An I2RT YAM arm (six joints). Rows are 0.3 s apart.
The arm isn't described. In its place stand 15 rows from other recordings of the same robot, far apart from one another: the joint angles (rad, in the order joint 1, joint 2, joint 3, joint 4, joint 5, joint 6), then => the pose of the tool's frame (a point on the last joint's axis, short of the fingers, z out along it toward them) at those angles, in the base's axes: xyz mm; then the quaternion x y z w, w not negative.
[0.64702, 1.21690, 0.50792, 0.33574, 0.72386, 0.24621] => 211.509 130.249 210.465 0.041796 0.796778 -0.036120 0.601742
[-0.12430, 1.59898, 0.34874, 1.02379, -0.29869, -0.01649] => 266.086 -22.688 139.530 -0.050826 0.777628 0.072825 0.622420
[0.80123, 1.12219, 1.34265, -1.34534, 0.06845, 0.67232] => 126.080 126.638 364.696 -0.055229 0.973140 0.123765 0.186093
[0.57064, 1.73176, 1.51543, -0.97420, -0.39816, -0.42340] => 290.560 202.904 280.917 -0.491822 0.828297 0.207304 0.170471
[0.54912, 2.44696, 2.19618, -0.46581, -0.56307, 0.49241] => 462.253 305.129 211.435 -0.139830 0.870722 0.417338 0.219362
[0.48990, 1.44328, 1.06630, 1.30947, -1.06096, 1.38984] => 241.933 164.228 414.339 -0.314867 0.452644 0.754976 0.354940
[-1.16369, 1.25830, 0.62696, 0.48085, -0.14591, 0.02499] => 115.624 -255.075 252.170 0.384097 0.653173 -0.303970 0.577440
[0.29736, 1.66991, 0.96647, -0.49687, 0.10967, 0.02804] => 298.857 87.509 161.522 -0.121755 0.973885 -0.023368 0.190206
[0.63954, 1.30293, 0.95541, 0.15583, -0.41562, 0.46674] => 236.569 193.882 320.758 -0.195913 0.740788 0.462483 0.446049
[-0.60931, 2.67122, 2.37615, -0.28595, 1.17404, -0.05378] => 457.280 -359.172 171.143 0.453886 0.632486 -0.589597 0.215232
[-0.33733, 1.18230, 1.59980, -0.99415, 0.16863, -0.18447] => 197.204 -75.498 452.535 0.106918 0.870236 -0.194086 0.439986
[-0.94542, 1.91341, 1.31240, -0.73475, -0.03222, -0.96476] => 217.649 -299.470 166.534 -0.011491 0.992909 -0.086465 0.080766
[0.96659, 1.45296, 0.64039, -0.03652, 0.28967, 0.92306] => 163.135 218.417 157.885 0.030798 0.926690 0.204018 0.314125
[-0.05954, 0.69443, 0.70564, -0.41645, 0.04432, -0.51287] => 161.758 -11.222 301.996 -0.175706 0.816121 -0.173080 0.522606
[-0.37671, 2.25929, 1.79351, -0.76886, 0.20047, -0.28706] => 433.974 -179.305 158.145 0.060680 0.979224 -0.147506 0.125220
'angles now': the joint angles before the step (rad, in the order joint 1, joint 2, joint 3, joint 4, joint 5, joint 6). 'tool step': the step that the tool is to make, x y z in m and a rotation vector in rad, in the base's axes. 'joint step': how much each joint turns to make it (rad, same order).
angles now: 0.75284, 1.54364, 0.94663, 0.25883, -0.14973, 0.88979
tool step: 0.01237, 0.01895, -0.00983, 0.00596, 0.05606, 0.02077
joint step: 0.01220, 0.09765, 0.07132, -0.00418, -0.02289, 0.03777
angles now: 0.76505, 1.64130, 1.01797, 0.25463, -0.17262, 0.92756
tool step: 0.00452, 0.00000, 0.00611, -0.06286, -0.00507, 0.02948
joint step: -0.00992, 0.00459, 0.05229, -0.09843, -0.01755, -0.06142
